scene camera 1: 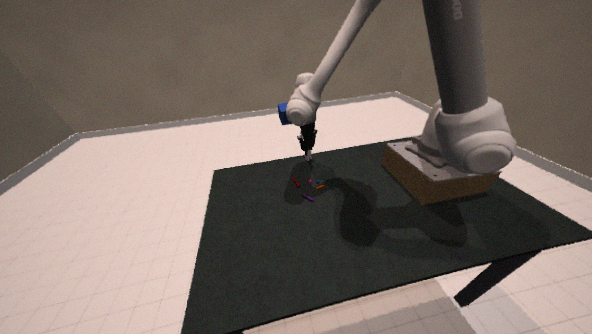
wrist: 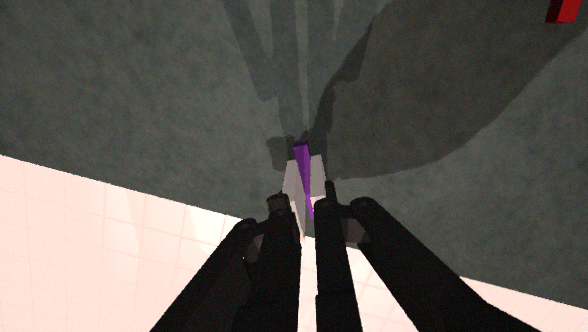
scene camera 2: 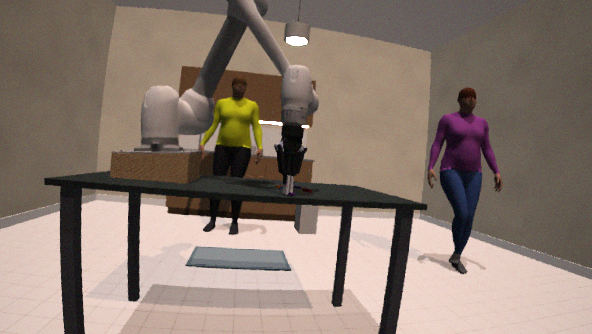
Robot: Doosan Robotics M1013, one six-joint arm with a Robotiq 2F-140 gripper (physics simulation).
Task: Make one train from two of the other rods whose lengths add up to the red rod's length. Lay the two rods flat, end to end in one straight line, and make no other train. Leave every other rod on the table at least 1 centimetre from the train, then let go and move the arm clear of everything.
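Seen in the pictures: gripper, fingertip midpoint: (scene camera 1: 308, 159) (wrist: 307, 174) (scene camera 2: 287, 194); arm's base, link origin: (scene camera 1: 434, 154) (scene camera 2: 160, 150).
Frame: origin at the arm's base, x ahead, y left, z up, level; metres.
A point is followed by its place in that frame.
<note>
My gripper (scene camera 1: 309, 159) @[x 0.481, y -0.339, z -0.112 m] (scene camera 2: 288, 185) @[x 0.481, y -0.339, z -0.112 m] (wrist: 307, 174) @[x 0.481, y -0.339, z -0.112 m] is shut on a purple rod (wrist: 302, 160) @[x 0.475, y -0.326, z -0.104 m]. In the wrist view the rod's front end sticks out past the pale fingertips, and the fingers hide part of its length. Its exact height over the table is hard to tell. The red rod (scene camera 1: 296, 183) @[x 0.611, y -0.169, z -0.108 m] (scene camera 2: 306, 190) @[x 0.606, y -0.186, z -0.111 m] (wrist: 565, 11) @[x 0.611, y -0.211, z -0.106 m] lies on the table, cut off at the wrist view's top right corner. In scene camera 1, a magenta rod (scene camera 1: 310, 181) @[x 0.544, y -0.154, z -0.106 m], a small blue rod (scene camera 1: 318, 182) @[x 0.509, y -0.137, z -0.109 m], an orange rod (scene camera 1: 320, 187) @[x 0.515, y -0.101, z -0.109 m] and a second purple rod (scene camera 1: 308, 198) @[x 0.594, y -0.057, z -0.109 m] lie apart from the gripper.
The dark table (scene camera 1: 250, 250) @[x 0.876, y 0.088, z -0.116 m] (scene camera 2: 350, 194) @[x 0.791, y -0.219, z -0.116 m] (wrist: 100, 100) @[x 0.325, y -0.309, z -0.116 m] has its far edge close behind the gripper in scene camera 1. The arm's base stands on a brown block (scene camera 1: 450, 189) @[x 0.073, y 0.159, z -0.050 m] (scene camera 2: 155, 166) @[x 0.010, y -0.140, z -0.060 m]. Two people stand beyond the table in scene camera 2.
</note>
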